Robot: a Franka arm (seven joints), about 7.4 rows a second.
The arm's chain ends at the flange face. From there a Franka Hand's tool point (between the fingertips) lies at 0.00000 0.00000 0.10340 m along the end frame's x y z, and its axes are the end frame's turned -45 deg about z.
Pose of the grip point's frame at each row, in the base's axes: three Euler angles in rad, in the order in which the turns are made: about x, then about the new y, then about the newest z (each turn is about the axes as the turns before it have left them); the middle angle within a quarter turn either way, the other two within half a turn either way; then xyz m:
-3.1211 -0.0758 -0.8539 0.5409 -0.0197 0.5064
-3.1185 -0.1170 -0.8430 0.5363 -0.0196 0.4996
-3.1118 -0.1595 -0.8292 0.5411 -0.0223 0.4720
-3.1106 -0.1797 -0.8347 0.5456 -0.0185 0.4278
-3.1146 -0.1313 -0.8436 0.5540 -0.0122 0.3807
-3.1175 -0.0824 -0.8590 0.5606 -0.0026 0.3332
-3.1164 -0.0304 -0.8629 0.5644 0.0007 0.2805
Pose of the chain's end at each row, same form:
-3.1211 -0.0758 -0.0685 0.5487 -0.0218 0.6095
-3.1185 -0.1170 -0.0576 0.5484 -0.0220 0.6023
-3.1118 -0.1595 -0.0438 0.5575 -0.0253 0.5740
-3.1106 -0.1797 -0.0493 0.5641 -0.0217 0.5295
-3.1146 -0.1313 -0.0582 0.5675 -0.0150 0.4832
-3.1175 -0.0824 -0.0736 0.5691 -0.0051 0.4362
-3.1164 -0.0304 -0.0775 0.5675 -0.0019 0.3838

